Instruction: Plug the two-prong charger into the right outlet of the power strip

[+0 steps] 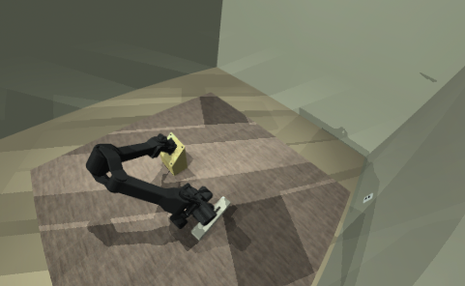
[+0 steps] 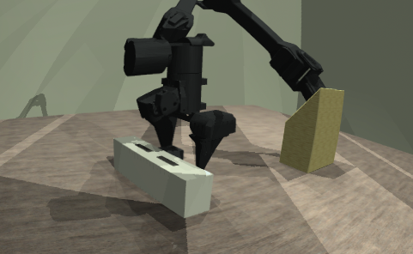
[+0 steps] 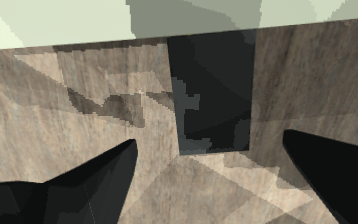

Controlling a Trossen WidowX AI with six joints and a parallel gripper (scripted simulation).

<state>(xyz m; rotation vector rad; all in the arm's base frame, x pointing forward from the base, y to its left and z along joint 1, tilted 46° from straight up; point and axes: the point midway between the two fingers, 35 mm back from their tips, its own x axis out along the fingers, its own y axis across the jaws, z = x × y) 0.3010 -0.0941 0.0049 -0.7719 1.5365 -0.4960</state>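
The two-prong charger is 50 mm ahead of my gripper tip, 10 mm to the left of it and 10 mm above it.
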